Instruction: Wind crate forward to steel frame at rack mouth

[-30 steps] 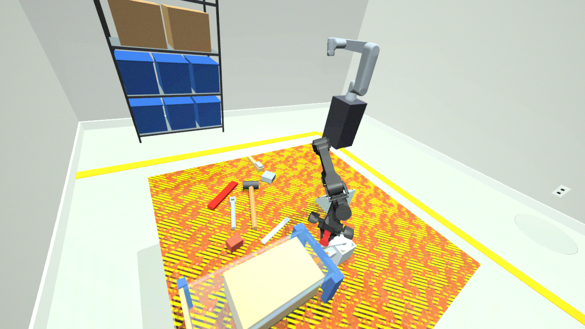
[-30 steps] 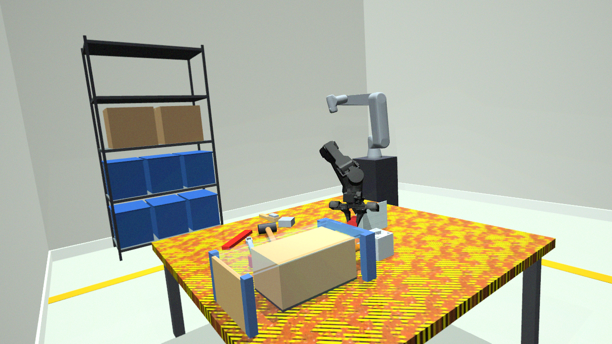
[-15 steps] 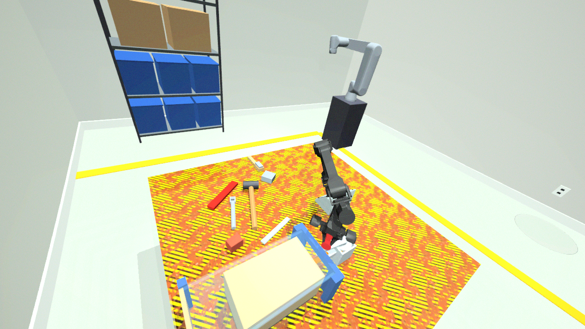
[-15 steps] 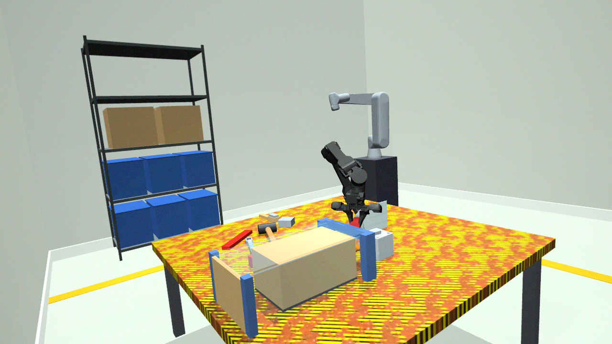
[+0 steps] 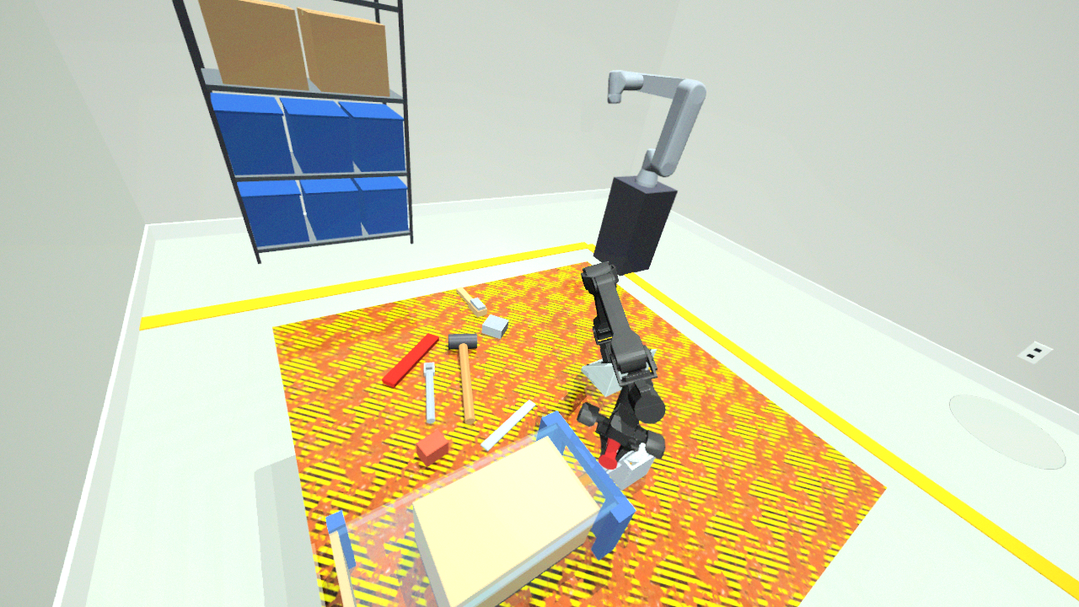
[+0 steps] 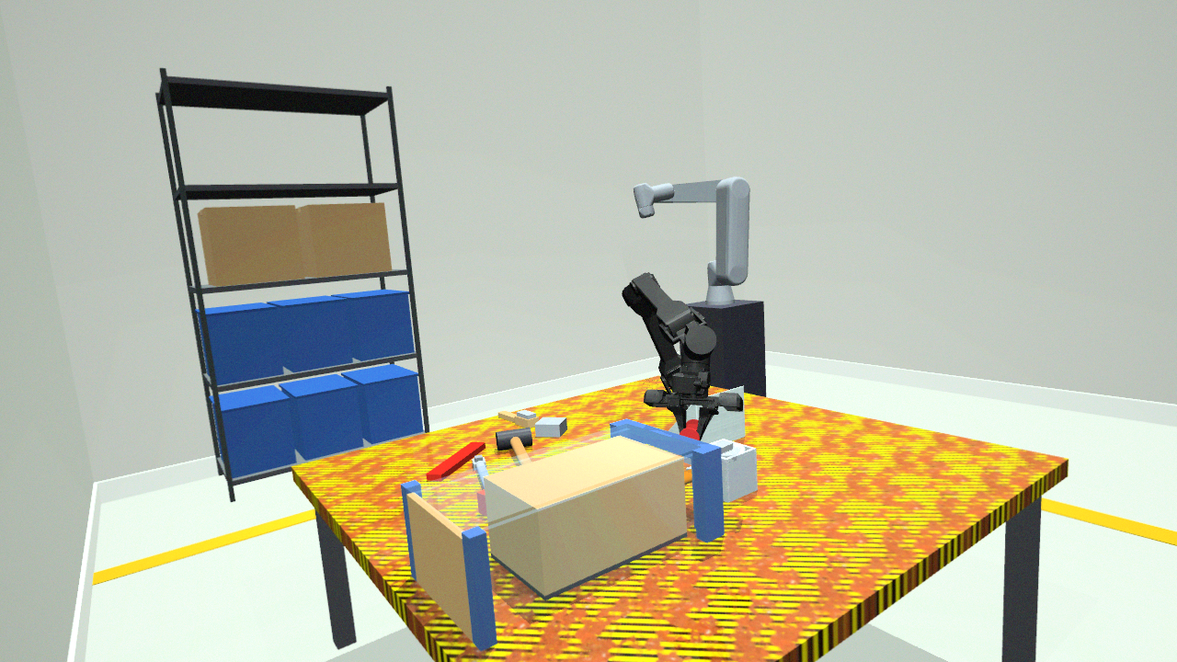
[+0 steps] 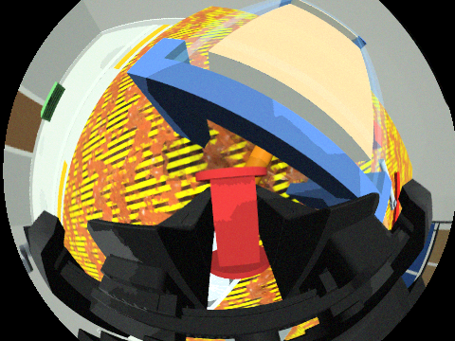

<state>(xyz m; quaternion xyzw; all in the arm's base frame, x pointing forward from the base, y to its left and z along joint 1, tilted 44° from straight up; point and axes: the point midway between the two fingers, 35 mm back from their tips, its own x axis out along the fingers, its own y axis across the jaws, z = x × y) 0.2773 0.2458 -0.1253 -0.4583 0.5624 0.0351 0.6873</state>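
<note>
My gripper tip is now 5 cm past the winch handle, 3 cm above it and 1 cm to the left of it. Round my gripper tip: red grip 1 cm to the right, 1 cm behind; then blue steel frame 5 cm ahead, 2 cm to the right, 2 cm below; then grey winch 13 cm behind, 10 cm below, 3 cm to the right.
</note>
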